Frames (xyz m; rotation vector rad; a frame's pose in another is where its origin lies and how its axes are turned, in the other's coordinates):
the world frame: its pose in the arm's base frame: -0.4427 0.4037 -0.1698 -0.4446 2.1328 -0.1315
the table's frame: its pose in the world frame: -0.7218 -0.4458 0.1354 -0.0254 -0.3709 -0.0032
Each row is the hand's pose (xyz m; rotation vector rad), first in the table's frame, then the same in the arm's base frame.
Working: the table's frame: its pose in the arm's base frame: 0.1534 0.2614 0.4323 -0.4493 1.7711 -0.0208

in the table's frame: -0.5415 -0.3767 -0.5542 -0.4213 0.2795 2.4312
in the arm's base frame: -0.1634 -0.0431 1.1734 1.6354 1.4692 1.9756
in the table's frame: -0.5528 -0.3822 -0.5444 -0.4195 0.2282 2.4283
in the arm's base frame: -0.1506 -0.0425 1.1828 1.6184 1.4290 1.9671
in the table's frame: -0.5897 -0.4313 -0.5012 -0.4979 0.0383 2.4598
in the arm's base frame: -0.0893 -0.0668 1.2187 1.5492 1.2359 2.0341
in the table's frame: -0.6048 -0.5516 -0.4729 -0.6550 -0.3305 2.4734
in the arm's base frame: -0.0253 -0.1669 1.2559 1.3872 0.8802 2.1283
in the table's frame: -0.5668 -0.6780 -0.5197 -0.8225 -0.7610 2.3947
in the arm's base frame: -0.0398 -0.3060 1.2641 1.1574 0.5067 2.1612
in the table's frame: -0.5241 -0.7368 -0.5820 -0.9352 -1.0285 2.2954
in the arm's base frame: -0.0891 -0.3875 1.2548 0.9878 0.2864 2.1585
